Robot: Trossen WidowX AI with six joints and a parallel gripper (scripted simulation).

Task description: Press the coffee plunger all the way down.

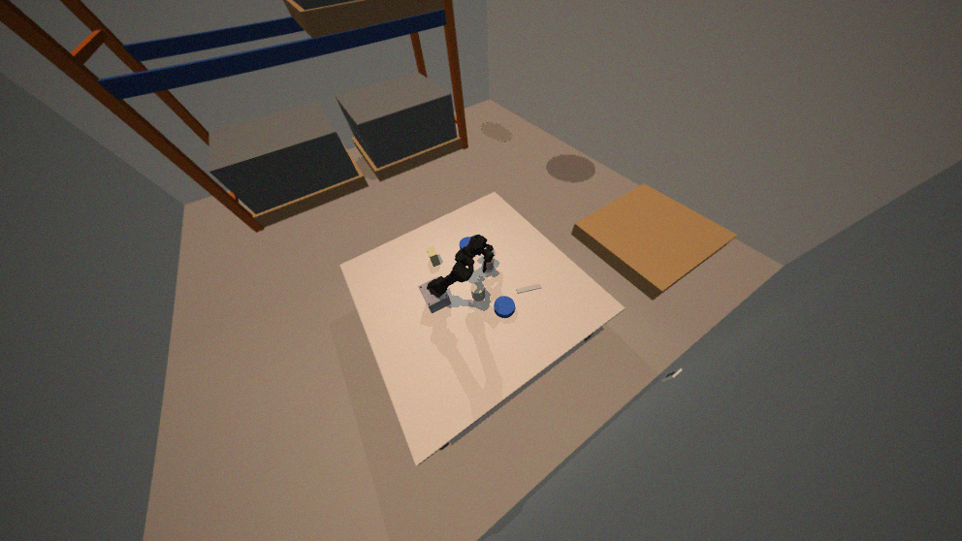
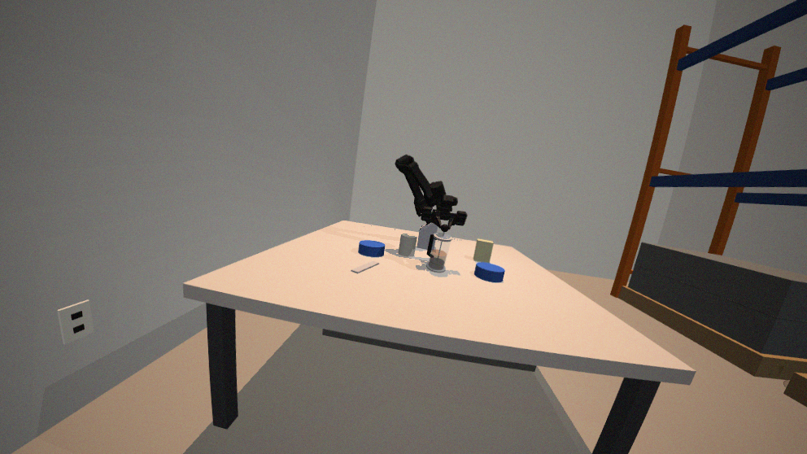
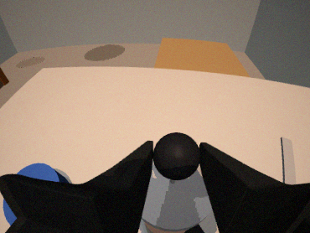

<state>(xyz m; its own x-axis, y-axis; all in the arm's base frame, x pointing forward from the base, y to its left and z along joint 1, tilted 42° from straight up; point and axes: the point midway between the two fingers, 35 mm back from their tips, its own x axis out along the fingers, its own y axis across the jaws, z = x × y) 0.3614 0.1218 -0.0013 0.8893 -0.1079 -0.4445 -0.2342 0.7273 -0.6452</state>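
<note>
Now: the coffee press 30 mm behind my gripper tip, 20 mm to the right of it and 90 mm below it. Round my gripper tip: flat grey strip: 130 mm ahead, 260 mm to the right, 180 mm below.
</note>
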